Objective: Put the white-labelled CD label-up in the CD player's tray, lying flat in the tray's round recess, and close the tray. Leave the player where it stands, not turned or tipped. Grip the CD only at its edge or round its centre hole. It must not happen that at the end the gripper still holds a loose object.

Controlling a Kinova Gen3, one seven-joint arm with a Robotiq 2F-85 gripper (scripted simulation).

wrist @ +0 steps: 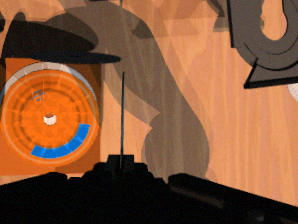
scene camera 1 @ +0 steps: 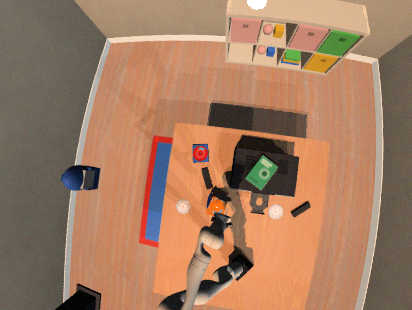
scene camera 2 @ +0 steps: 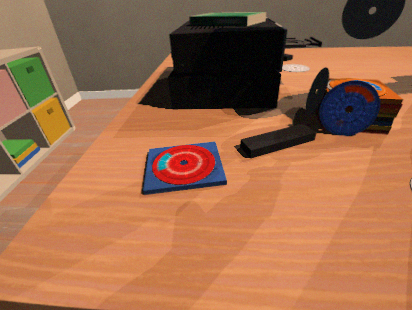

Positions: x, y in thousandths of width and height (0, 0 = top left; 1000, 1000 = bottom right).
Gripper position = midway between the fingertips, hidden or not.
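The gripper (wrist: 408, 766) is in view, and so is a black CD player (scene camera 2: 635, 150), which can also be seen at (scene camera 1: 688, 589).
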